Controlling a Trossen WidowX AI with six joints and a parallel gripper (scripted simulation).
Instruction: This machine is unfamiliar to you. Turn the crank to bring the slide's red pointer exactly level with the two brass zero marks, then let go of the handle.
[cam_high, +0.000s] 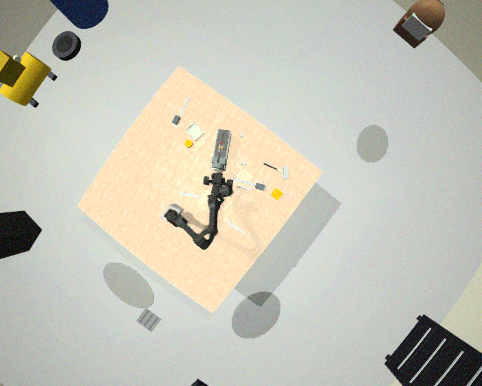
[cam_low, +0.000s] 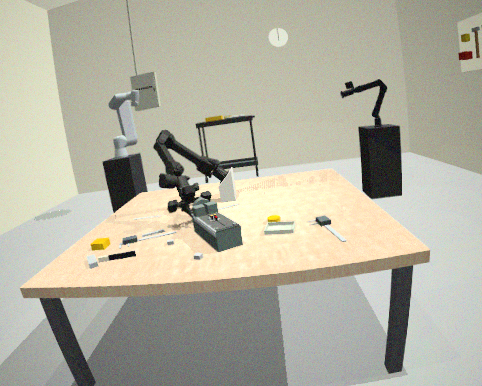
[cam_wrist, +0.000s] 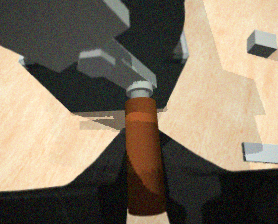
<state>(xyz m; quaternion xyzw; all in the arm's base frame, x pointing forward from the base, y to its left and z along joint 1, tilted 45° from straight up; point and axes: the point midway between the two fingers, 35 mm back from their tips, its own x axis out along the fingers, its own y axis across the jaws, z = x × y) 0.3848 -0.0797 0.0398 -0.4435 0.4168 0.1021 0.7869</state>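
The crank is 4 cm above my gripper tip and 1 cm to the left of it. Also, from my gripper tip: red pointer: 16 cm ahead, 11 cm to the left, 4 cm above; then brown crank handle: 3 cm above, 1 cm to the right, 1 cm behind; then yellow disc: 31 cm to the left, 3 cm below, 2 cm ahead.
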